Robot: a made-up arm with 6 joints.
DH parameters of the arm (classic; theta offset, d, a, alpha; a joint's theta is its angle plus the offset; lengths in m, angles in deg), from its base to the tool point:
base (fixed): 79.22 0 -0.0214 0
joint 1: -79.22 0.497 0.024 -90
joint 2: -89.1 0 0.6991 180
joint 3: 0.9 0.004 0.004 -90
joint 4: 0 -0.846 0.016 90
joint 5: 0 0.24 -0.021 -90
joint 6: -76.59 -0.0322 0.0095 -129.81
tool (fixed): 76.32 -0.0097 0 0
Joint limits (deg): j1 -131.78..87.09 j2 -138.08..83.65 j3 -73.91..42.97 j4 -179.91..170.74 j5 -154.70..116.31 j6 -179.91..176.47
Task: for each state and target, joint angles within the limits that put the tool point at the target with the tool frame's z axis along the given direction. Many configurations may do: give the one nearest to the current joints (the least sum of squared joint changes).
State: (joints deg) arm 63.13 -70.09 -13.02 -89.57 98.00 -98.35
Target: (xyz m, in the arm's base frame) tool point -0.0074 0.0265 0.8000 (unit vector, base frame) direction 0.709 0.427 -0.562
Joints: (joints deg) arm 54.29 -121.48 -59.64 -109.92 101.66 -102.86
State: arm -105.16 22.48 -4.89 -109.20 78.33 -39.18
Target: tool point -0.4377 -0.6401 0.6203 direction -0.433 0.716 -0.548
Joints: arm -126.23 0.33 -23.44 -98.72 52.85 -54.68
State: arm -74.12 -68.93 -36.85 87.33 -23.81 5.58
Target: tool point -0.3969 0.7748 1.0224 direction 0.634 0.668 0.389
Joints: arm -70.99 -119.50 -25.42 65.41 15.08 -14.93
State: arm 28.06 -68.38 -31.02 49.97 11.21 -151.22
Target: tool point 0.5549 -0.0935 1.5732 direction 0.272 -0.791 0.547
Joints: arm -1.76 -21.66 -8.11 80.83 -21.12 -144.22
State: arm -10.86 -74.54 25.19 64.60 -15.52 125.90
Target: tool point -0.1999 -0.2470 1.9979 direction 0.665 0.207 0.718
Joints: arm 21.43 -30.63 42.97 50.52 26.72 141.49
